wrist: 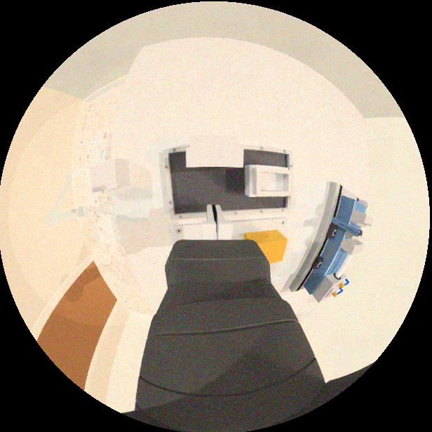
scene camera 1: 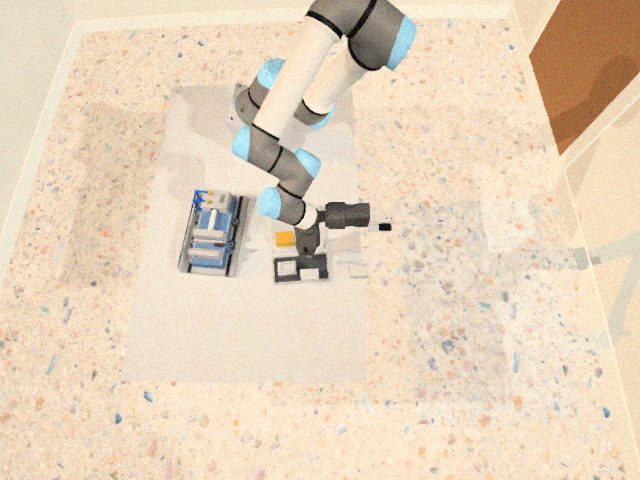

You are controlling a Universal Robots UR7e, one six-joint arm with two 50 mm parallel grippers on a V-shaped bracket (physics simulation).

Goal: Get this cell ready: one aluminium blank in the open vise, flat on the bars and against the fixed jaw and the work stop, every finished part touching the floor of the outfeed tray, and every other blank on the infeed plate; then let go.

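Places are measured from the arm's base along level axes (x ahead, y left, z up), in metres.
Where they show: arm's base at its link origin: [scene camera 1: 255,110].
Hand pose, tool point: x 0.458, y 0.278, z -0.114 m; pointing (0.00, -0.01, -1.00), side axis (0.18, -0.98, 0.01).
Note:
Each offset is from my tool point to the top centre of the thing. "spot": to the spot under its first point.
The gripper [scene camera 1: 306,252] [wrist: 215,215] is shut, its black pads together and no part visible between them. It is over the near edge of the dark-floored tray [scene camera 1: 321,260] [wrist: 200,194]. In the tray lies a pale part with a pocket @[0.059 m ahead, 0.065 m right, 0.002 m down] [scene camera 1: 279,269] [wrist: 251,181]. A plain pale block @[0.075 m ahead, 0.015 m left, 0.006 m up] [scene camera 1: 310,273] [wrist: 215,151] overlaps the tray's far rim in the wrist view. An orange block @[0.040 m back, 0.092 m right, 0.001 m up] [scene camera 1: 284,238] [wrist: 272,245] is beside the gripper on the pale plate [wrist: 270,223]. The blue vise @[0.025 m back, 0.344 m right, 0.056 m up] [scene camera 1: 209,260] [wrist: 325,260] has grey jaws; whether a blank lies in it, I cannot tell.
The bracket's second gripper [scene camera 1: 384,226] points sideways, to the right in the scene view. Blue and yellow nozzles @[spot: 0.127 m back, 0.417 m right, 0.012 m up] [scene camera 1: 200,199] [wrist: 341,287] stand at one end of the vise. A raised pale box [wrist: 110,174] is at the left in the wrist view.

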